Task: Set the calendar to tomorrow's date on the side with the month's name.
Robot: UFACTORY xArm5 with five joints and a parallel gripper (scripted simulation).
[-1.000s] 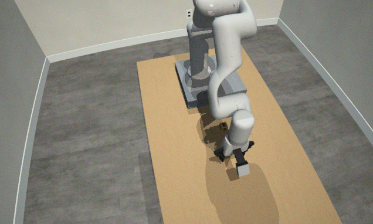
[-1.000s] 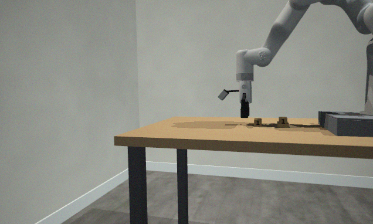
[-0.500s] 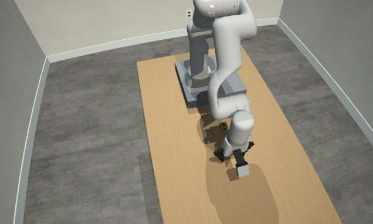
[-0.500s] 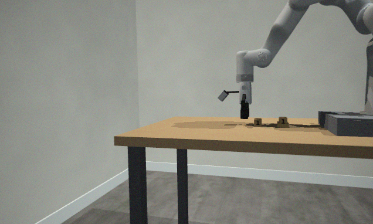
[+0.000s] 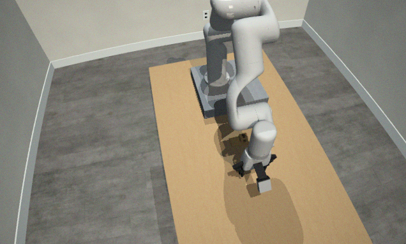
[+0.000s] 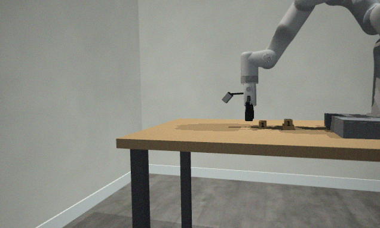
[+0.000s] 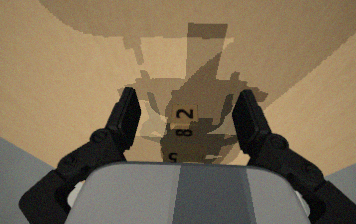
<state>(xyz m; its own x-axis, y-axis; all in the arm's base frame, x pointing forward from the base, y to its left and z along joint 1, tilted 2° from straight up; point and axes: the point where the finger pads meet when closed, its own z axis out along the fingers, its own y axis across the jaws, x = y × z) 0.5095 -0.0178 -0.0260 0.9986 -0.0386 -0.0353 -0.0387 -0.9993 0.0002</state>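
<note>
Right now the wooden cube is 6 cm behind my hand and 3 cm below it. Round my hand: wooden tray: 16 cm behind, 4 cm below, 1 cm to the left.
</note>
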